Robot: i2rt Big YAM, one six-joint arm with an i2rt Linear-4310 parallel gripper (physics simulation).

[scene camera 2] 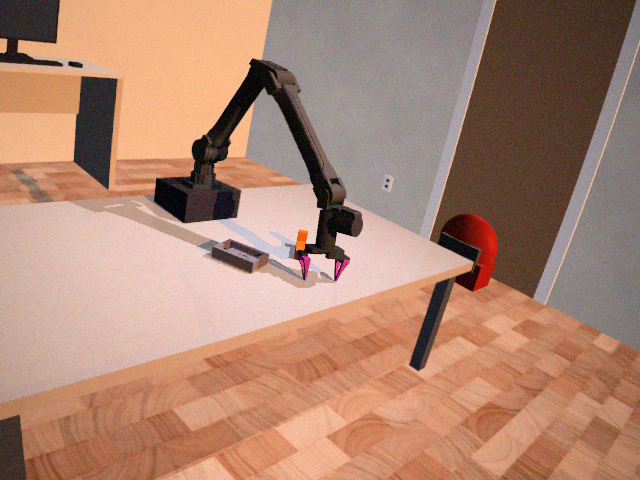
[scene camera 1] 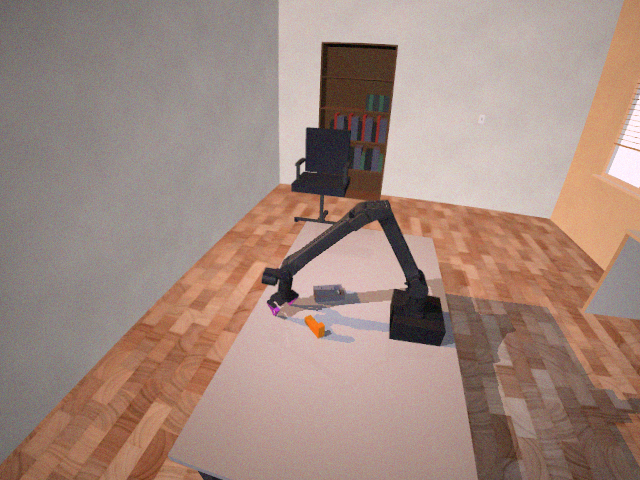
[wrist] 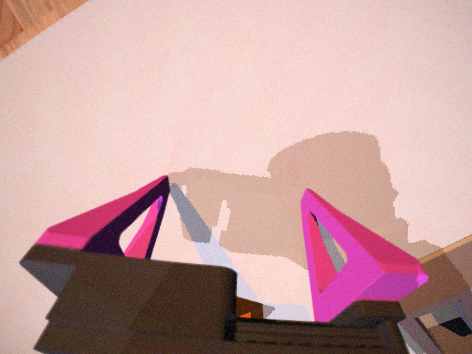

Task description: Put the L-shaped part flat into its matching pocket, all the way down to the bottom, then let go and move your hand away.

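Seen in the pictures: gripper, fingertip midpoint: (scene camera 2: 320, 280) (scene camera 1: 281, 309) (wrist: 236, 188); arm's base, link origin: (scene camera 2: 202, 185) (scene camera 1: 412, 307).
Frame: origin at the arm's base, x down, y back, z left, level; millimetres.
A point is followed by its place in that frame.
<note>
The orange L-shaped part (scene camera 1: 314, 327) @[x 69, y -385, z 181 mm] (scene camera 2: 301, 239) @[x 62, y -367, z 180 mm] lies on the table; a small piece of the part (wrist: 246, 315) @[x 82, y -437, z 130 mm] shows at the bottom of the wrist view, mostly hidden behind my gripper body. The grey pocket block (scene camera 1: 329, 293) @[x 82, y -392, z -70 mm] (scene camera 2: 240, 255) @[x 60, y -430, z -89 mm] (wrist: 416, 334) @[x 62, y -402, z -18 mm] stands on the table, apart from the part, with its open side up. The wrist view shows part of it at the lower right. My gripper (scene camera 1: 284, 307) @[x 97, y -570, z 103 mm] (scene camera 2: 320, 280) @[x 97, y -570, z 103 mm] (wrist: 236, 188) @[x 97, y -570, z 103 mm] is open and empty, its magenta fingertips pointing down, low over the table and to one side of both the part and the block.
The table (scene camera 1: 330, 413) @[x 98, y -217, z 513 mm] (scene camera 2: 129, 315) @[x 98, y -579, z -467 mm] carries my black arm base (scene camera 1: 416, 322) @[x 1, y 19, z 87 mm] (scene camera 2: 196, 200) @[x 19, y -92, z -65 mm]. A table edge is near the gripper in scene camera 2. A black chair (scene camera 1: 326, 155) stands beyond the table's far end, and a red rounded object (scene camera 2: 471, 237) is beyond its right end.
</note>
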